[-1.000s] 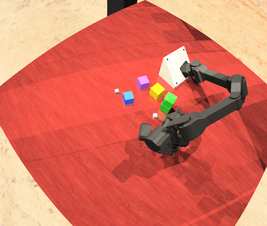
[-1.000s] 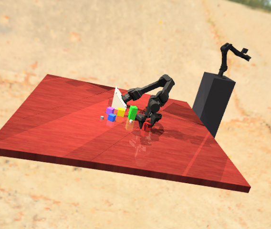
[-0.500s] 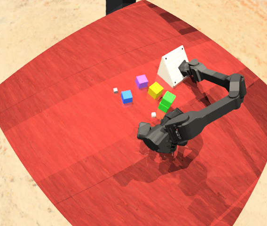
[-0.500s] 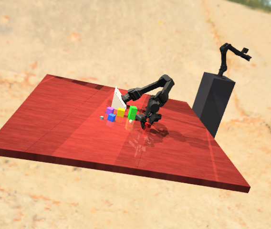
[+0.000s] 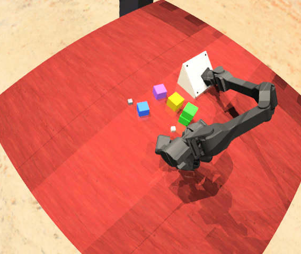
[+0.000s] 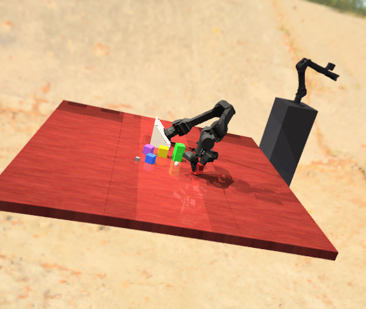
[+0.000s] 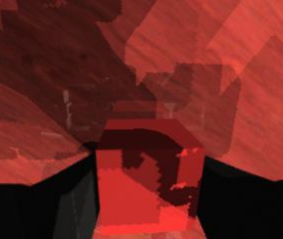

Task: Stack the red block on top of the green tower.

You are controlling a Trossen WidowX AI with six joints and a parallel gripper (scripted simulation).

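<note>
My gripper tip is now 180 mm past the yellow cube, 150 mm to the left of it and 10 mm below it. From my gripper tip the other things lie so: purple cube 220 mm to the right, 180 mm behind; red block 10 mm above; blue cube 220 mm to the right, 70 mm behind.
</note>
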